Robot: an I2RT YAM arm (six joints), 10 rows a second.
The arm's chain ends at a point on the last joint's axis. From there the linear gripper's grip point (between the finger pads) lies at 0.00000 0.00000 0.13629 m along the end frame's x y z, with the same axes.
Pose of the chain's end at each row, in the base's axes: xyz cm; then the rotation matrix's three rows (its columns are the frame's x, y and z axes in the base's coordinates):
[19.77 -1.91 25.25], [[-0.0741 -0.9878 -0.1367], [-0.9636 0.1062 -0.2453], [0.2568 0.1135 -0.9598]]
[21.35 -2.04 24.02], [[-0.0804 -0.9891 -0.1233], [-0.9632 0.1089 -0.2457], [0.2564 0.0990 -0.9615]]
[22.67 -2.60 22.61], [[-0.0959 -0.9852 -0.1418], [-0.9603 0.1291 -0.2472], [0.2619 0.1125 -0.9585]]
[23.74 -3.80 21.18], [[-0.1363 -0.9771 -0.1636], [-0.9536 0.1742 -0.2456], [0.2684 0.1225 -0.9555]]
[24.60 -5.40 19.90], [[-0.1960 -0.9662 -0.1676], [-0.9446 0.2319 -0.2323], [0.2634 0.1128 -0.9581]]
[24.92 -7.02 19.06], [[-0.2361 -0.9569 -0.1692], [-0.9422 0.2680 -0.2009], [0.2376 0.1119 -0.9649]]
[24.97 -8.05 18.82], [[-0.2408 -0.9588 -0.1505], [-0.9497 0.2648 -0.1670], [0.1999 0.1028 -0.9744]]
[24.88 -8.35 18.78], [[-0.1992 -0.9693 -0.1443], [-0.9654 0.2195 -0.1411], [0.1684 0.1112 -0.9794]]
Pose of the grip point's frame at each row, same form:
[17.91 -5.25 12.17], [[-0.0741 -0.9878 -0.1367], [-0.9636 0.1062 -0.2453], [0.2568 0.1135 -0.9598]]
[19.67 -5.39 10.92], [[-0.0804 -0.9891 -0.1233], [-0.9632 0.1089 -0.2457], [0.2564 0.0990 -0.9615]]
[20.74 -5.97 9.55], [[-0.0959 -0.9852 -0.1418], [-0.9603 0.1291 -0.2472], [0.2619 0.1125 -0.9585]]
[21.51 -7.15 8.16], [[-0.1363 -0.9771 -0.1636], [-0.9536 0.1742 -0.2456], [0.2684 0.1225 -0.9555]]
[22.32 -8.57 6.84], [[-0.1960 -0.9662 -0.1676], [-0.9446 0.2319 -0.2323], [0.2634 0.1128 -0.9581]]
[22.61 -9.76 5.91], [[-0.2361 -0.9569 -0.1692], [-0.9422 0.2680 -0.2009], [0.2376 0.1119 -0.9649]]
[22.92 -10.33 5.54], [[-0.2408 -0.9588 -0.1505], [-0.9497 0.2648 -0.1670], [0.1999 0.1028 -0.9744]]
[22.91 -10.27 5.43], [[-0.1992 -0.9693 -0.1443], [-0.9654 0.2195 -0.1411], [0.1684 0.1112 -0.9794]]

